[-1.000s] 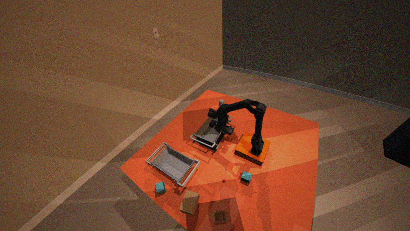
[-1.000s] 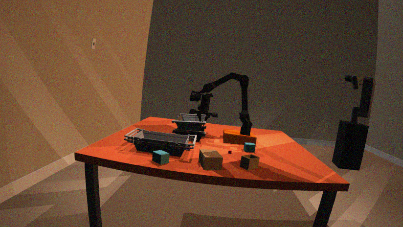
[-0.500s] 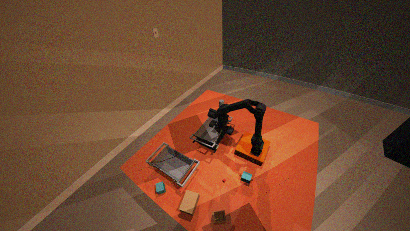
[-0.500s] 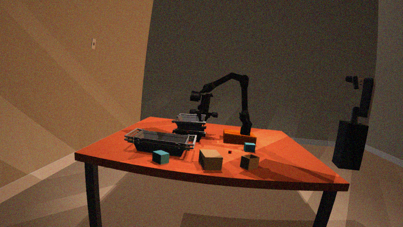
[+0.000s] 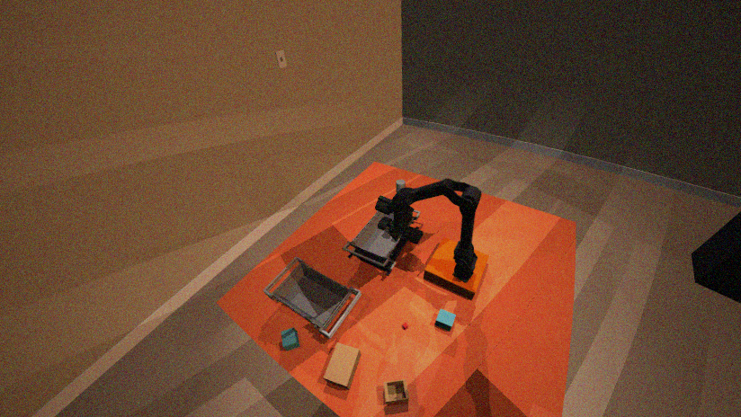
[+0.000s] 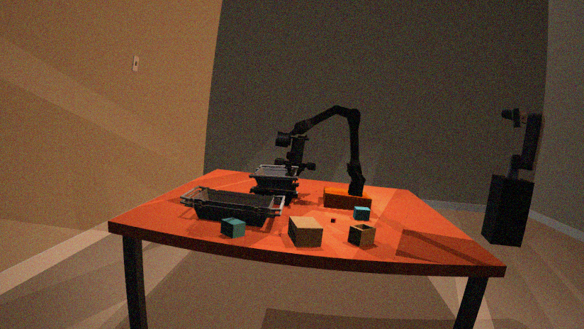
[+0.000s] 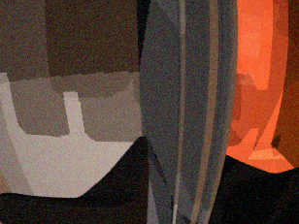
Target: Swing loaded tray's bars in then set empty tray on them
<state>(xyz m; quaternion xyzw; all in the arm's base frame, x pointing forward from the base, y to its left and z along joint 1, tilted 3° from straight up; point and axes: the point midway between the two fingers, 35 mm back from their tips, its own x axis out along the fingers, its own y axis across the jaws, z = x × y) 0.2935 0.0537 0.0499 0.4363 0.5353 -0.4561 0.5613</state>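
The grey tray is 8 cm ahead of my gripper tip, 3 cm above it and 2 cm to the left of it. From my gripper tip the other things lie so: open box 44 cm to the left, 35 cm behind, 7 cm below.
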